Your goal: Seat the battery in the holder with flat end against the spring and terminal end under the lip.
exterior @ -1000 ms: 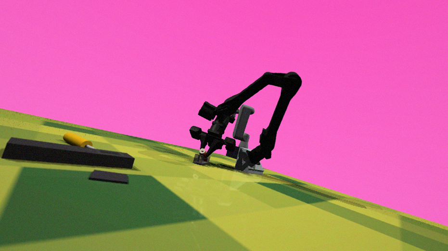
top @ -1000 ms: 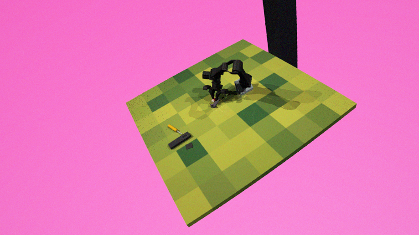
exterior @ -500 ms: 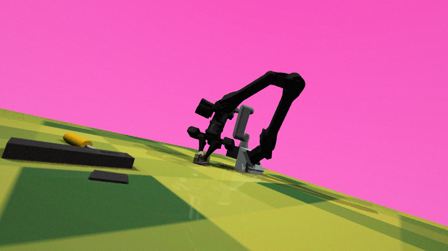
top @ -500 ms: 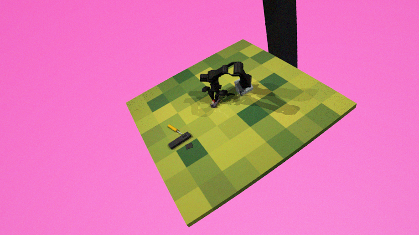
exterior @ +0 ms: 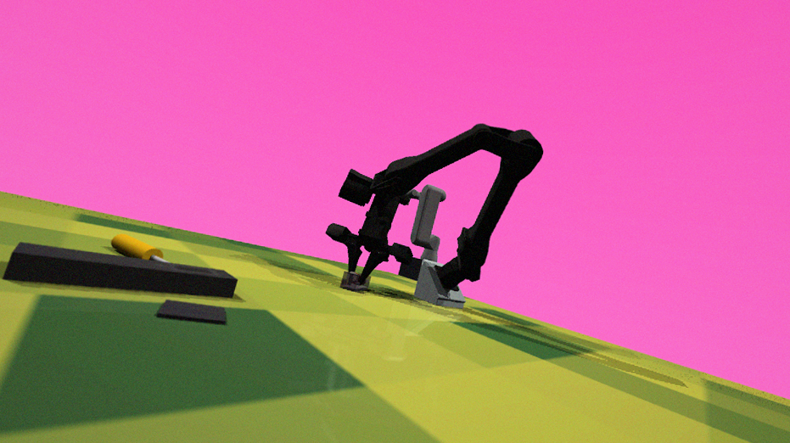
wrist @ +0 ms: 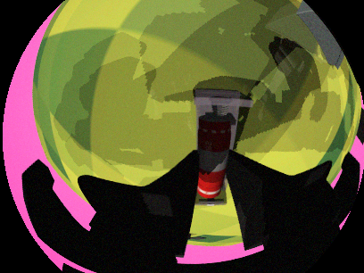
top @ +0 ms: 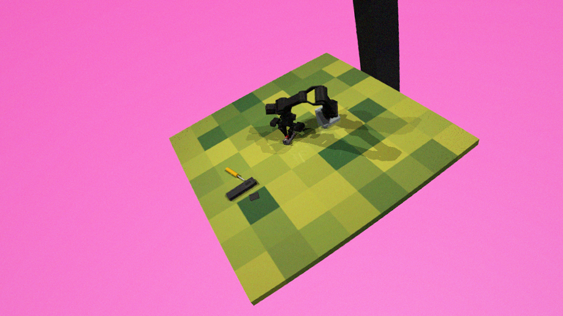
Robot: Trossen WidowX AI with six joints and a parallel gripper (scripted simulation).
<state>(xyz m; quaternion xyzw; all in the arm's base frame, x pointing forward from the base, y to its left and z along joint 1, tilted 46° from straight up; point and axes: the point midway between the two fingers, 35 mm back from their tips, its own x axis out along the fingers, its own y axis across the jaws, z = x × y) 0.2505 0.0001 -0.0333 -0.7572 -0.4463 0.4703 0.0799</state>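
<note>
The battery is 10 mm above my gripper tip. From my gripper tip the other things lie so: yellow-handled screwdriver 350 mm ahead, 70 mm to the left; then dark plate 320 mm ahead, 250 mm to the left, 10 mm below; then long black block 360 mm ahead, 170 mm to the left.
</note>
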